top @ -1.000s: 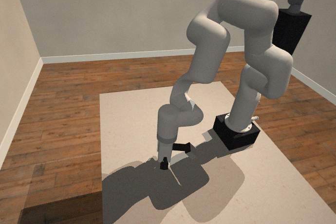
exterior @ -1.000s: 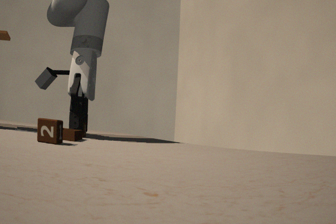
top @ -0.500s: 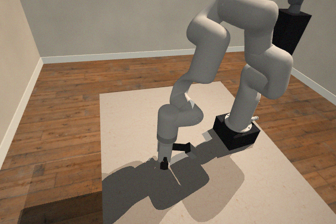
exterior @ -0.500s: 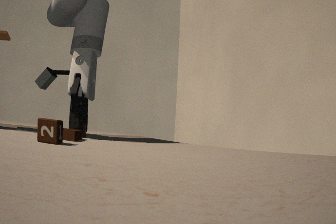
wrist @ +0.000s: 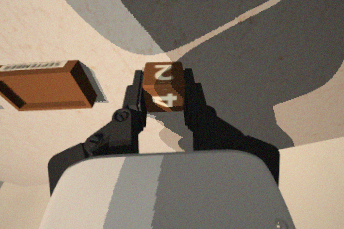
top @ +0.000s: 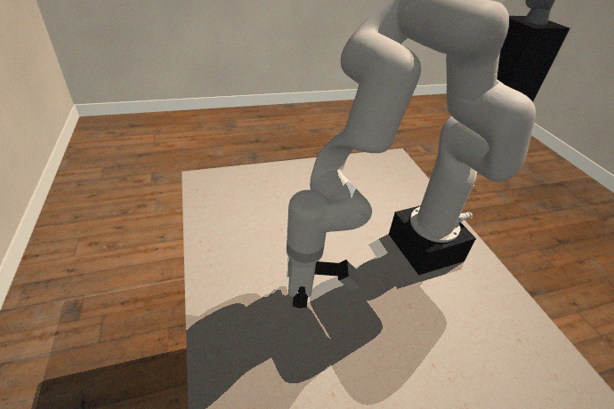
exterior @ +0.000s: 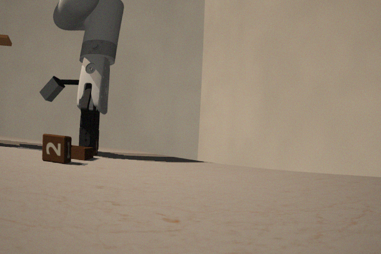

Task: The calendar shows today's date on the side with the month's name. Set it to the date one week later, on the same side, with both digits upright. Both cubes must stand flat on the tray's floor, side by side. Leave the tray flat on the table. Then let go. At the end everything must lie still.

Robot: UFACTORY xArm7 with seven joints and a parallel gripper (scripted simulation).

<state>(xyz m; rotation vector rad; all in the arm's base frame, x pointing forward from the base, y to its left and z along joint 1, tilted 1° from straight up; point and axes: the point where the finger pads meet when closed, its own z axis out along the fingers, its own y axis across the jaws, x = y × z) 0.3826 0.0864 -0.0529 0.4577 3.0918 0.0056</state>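
Now: the brown calendar tray 110 mm to the right of my hand, 30 mm behind it and 20 mm below it.
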